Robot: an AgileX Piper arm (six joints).
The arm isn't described. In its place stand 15 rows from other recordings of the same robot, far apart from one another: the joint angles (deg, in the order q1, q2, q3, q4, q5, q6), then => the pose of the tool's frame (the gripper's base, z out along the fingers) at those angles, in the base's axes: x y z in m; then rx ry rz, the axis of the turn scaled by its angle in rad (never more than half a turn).
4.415 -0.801 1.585 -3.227 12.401 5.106 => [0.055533 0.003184 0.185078 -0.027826 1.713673 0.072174]
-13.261 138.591 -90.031 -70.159 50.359 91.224 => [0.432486 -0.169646 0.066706 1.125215 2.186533 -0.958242]
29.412 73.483 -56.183 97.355 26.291 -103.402 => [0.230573 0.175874 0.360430 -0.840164 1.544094 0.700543]
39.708 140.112 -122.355 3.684 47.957 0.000 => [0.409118 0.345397 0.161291 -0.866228 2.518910 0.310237]
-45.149 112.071 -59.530 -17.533 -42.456 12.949 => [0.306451 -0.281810 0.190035 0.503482 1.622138 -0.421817]
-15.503 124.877 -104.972 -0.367 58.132 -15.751 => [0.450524 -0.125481 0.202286 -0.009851 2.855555 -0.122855]
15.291 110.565 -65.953 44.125 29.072 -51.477 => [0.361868 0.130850 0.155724 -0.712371 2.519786 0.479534]
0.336 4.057 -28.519 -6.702 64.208 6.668 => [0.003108 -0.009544 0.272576 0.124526 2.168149 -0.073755]
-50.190 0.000 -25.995 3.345 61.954 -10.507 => [0.003084 0.003619 0.262875 0.731618 2.033028 -0.555576]
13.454 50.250 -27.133 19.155 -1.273 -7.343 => [0.176500 0.041542 0.281241 -0.021894 1.876591 0.297442]
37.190 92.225 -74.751 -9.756 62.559 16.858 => [0.265488 0.184264 0.284204 -0.582410 2.775979 -0.035162]
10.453 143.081 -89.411 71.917 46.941 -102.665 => [0.437548 0.144995 0.027690 -1.193901 2.151488 0.842186]
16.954 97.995 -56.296 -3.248 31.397 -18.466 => [0.312314 0.092402 0.180676 -0.895303 2.610111 -0.060703]
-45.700 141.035 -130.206 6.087 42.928 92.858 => [0.392722 -0.393027 0.198869 2.338820 0.817733 0.488255]
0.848 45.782 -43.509 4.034 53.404 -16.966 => [0.137716 0.007179 0.315980 -0.353313 2.426963 -0.035958]
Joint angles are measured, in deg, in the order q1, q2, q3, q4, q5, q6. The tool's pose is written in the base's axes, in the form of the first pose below.
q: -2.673, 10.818, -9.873, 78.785, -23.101, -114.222
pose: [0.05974 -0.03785 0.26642 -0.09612 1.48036 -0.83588]
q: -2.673, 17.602, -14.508, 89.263, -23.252, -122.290
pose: [0.07417 -0.03942 0.27874 -0.08711 1.58861 -0.80122]
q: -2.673, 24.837, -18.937, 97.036, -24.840, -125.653
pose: [0.09163 -0.04226 0.28871 -0.03351 1.69153 -0.75597]
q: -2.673, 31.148, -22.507, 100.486, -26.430, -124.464
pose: [0.10880 -0.04495 0.29559 0.03428 1.76202 -0.71512]
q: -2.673, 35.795, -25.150, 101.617, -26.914, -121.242
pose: [0.12314 -0.04614 0.30045 0.09491 1.79632 -0.66854]
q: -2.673, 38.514, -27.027, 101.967, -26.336, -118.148
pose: [0.13280 -0.04574 0.30503 0.13629 1.80167 -0.61872]
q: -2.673, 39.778, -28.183, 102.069, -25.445, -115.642
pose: [0.13804 -0.04472 0.30882 0.16450 1.79356 -0.57370]
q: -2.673, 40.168, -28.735, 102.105, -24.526, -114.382
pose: [0.14025 -0.04352 0.31125 0.17302 1.78423 -0.54398]
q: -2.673, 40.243, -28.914, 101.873, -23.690, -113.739
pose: [0.14120 -0.04241 0.31244 0.16907 1.77696 -0.52700]
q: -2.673, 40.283, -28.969, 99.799, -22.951, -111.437
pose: [0.14202 -0.04164 0.31408 0.16550 1.75936 -0.51629]
